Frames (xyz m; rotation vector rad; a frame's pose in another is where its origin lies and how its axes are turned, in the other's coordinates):
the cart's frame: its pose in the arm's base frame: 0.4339 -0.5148 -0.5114 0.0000 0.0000 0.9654
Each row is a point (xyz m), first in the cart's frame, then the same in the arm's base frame.
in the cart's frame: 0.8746 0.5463 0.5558
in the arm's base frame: 0.4824 0.5153 0.0444
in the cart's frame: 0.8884 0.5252 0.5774
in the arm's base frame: 0.5076 0.5146 0.0660
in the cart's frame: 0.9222 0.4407 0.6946
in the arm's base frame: 0.5963 0.4943 0.1832
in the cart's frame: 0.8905 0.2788 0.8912
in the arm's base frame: 0.7114 0.3761 0.3798
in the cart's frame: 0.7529 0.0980 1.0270
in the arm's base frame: 0.7818 0.1601 0.5156
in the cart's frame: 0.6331 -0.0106 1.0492
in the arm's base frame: 0.8029 -0.0002 0.5378
